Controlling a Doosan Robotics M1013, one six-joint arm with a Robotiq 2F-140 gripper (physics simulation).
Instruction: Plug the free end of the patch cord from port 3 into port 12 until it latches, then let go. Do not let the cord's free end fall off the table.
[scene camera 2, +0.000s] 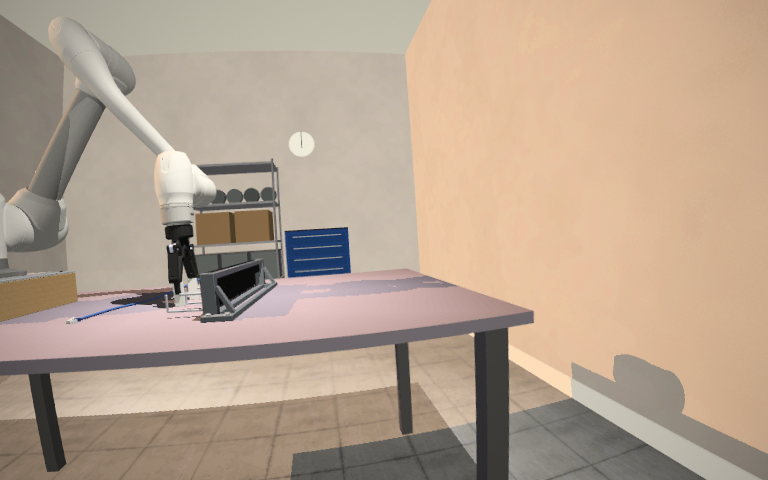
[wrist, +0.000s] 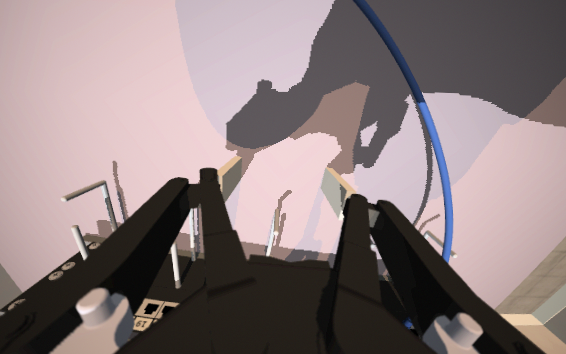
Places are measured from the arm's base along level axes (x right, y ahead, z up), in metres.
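Where they show: gripper, between the fingertips: (wrist: 282, 173).
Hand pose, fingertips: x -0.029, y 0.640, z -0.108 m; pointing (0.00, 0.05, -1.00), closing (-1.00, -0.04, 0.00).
Note:
Things, the pixels of their centre, and the offset from my fingertips. "*": a spot on its surface instead. Level surfaces: height alone.
- patch panel, a spot on its surface: (scene camera 2: 208, 295) * dz +0.054, dx +0.246, dy +0.158 m
- clear plug, middle of its body: (scene camera 2: 73, 320) dz +0.005, dx +0.189, dy -0.204 m
- table, height of its surface: dz +0.000 m
My gripper (scene camera 2: 185, 283) (wrist: 282, 173) is open, with nothing between its fingertips. It is low over the table, beside the cable-guide side of the patch panel (scene camera 2: 208, 295) (wrist: 37, 295). The blue patch cord (scene camera 2: 121, 306) (wrist: 441, 160) runs in a curve to the right of the fingers in the wrist view. Its free end, a clear plug (scene camera 2: 71, 320), lies on the table left of the panel in the scene view, well apart from the gripper. Ports 3 and 12 cannot be made out; the gripper hides much of the port row in the wrist view.
Thin light wire guides (scene camera 2: 167, 303) (wrist: 110, 207) stick out from the panel near the fingers. The table (scene camera 2: 368, 316) has its front edge nearest the scene camera. A wooden base block (scene camera 2: 39, 297) stands at the left. A shelf rack and a blue cabinet (scene camera 2: 317, 251) stand behind.

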